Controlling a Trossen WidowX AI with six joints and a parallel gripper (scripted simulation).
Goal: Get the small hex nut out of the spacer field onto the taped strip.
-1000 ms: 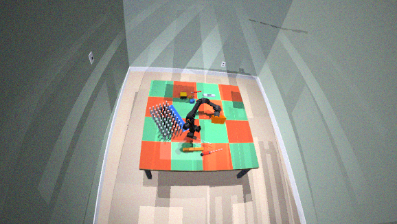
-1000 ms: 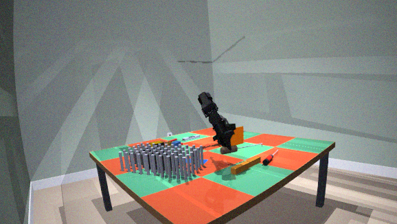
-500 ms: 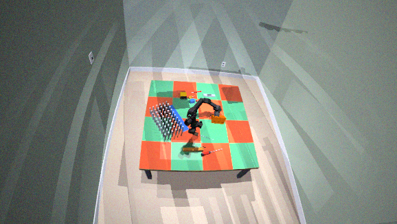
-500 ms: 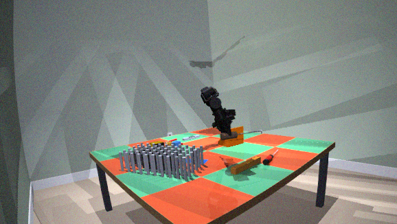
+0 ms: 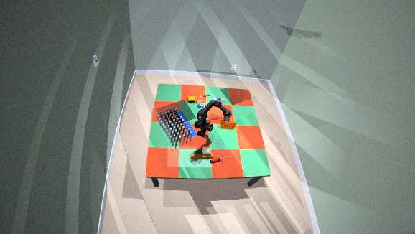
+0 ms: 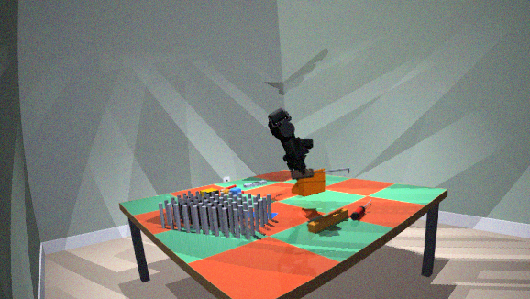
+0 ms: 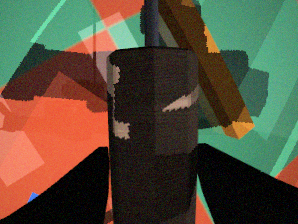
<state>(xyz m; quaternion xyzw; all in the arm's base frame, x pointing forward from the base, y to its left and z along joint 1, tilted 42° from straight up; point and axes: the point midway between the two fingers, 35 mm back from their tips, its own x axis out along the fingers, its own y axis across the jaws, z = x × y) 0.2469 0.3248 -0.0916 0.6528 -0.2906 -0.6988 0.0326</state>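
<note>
Now: the blue taped strip 210 mm ahead of my gripper tip, 260 mm to the right of it and 180 mm below it. The rest, counted from my gripper tip: blue block: 60 mm ahead, 540 mm to the right, 160 mm below; orange level: 20 mm behind, 140 mm to the left, 170 mm below; yellow block: 190 mm ahead, 610 mm to the right, 160 mm below.
</note>
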